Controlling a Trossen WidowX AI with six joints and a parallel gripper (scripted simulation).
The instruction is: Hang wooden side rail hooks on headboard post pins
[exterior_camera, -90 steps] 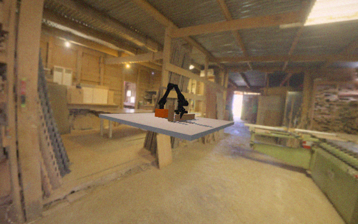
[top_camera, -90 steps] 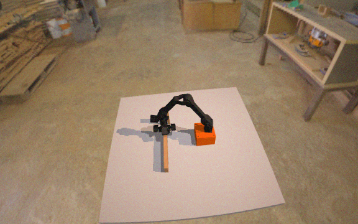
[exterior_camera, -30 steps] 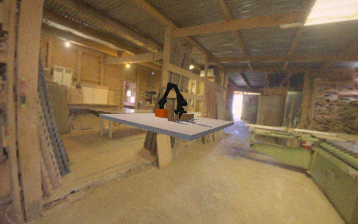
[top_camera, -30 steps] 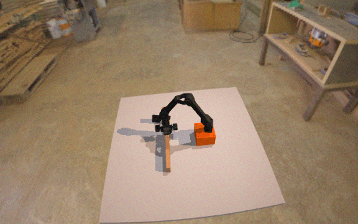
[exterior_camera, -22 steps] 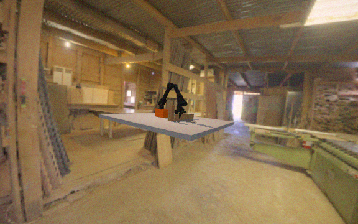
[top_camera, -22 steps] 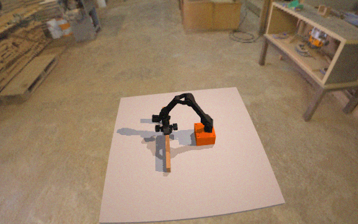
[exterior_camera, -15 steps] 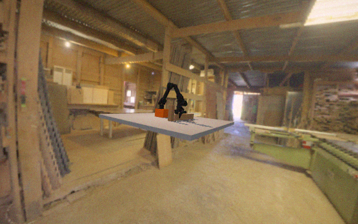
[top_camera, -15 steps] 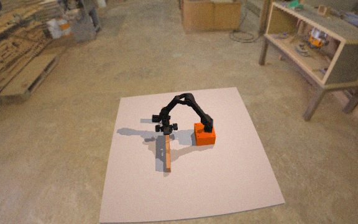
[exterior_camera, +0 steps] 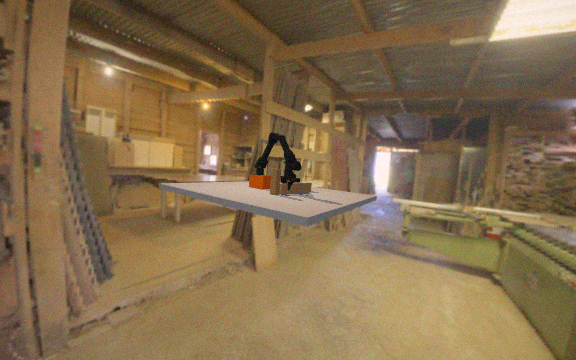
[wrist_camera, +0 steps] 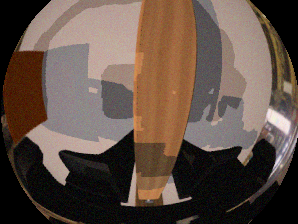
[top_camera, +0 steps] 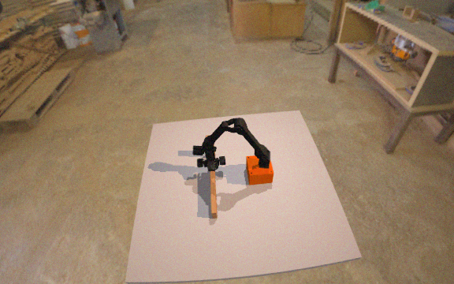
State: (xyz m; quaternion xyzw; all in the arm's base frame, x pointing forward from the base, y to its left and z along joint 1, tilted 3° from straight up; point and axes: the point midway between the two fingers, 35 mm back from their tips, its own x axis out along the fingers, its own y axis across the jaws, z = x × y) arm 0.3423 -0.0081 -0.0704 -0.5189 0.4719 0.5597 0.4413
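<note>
Right now my gripper tip is 15 cm to the left of the upright headboard post, 6 cm below it and 3 cm short of it.
</note>
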